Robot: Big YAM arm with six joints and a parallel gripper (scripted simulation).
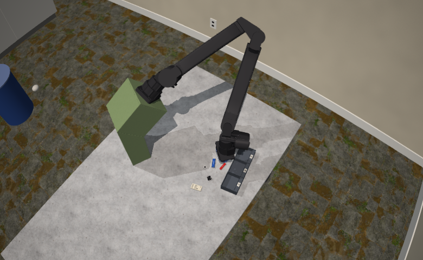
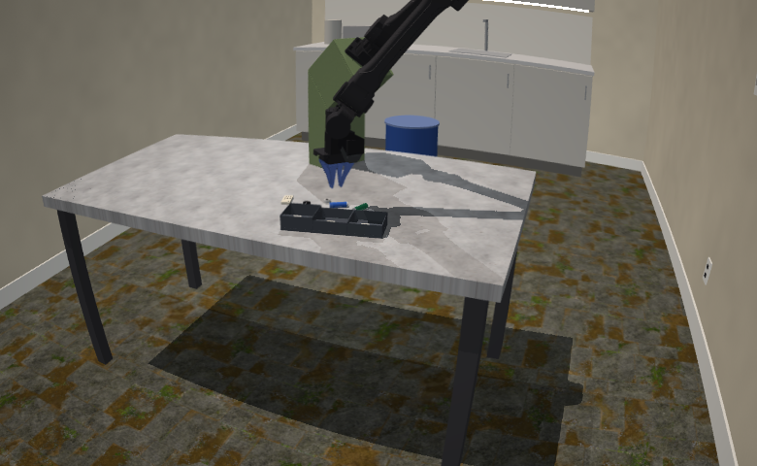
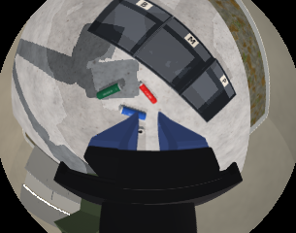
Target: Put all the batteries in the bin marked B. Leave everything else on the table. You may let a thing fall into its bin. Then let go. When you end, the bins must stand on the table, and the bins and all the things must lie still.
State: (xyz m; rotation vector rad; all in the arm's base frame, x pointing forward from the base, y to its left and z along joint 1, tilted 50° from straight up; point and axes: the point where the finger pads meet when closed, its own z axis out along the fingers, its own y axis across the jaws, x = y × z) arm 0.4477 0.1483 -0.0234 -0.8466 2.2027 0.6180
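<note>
My hand is 8 cm above the red battery. The rest, counted from my hand: green battery (8 cm below, 5 cm behind, 4 cm to the left); blue battery (8 cm below, 5 cm behind, 2 cm to the right); dark three-compartment bin (7 cm ahead, 6 cm below, 3 cm to the left).
</note>
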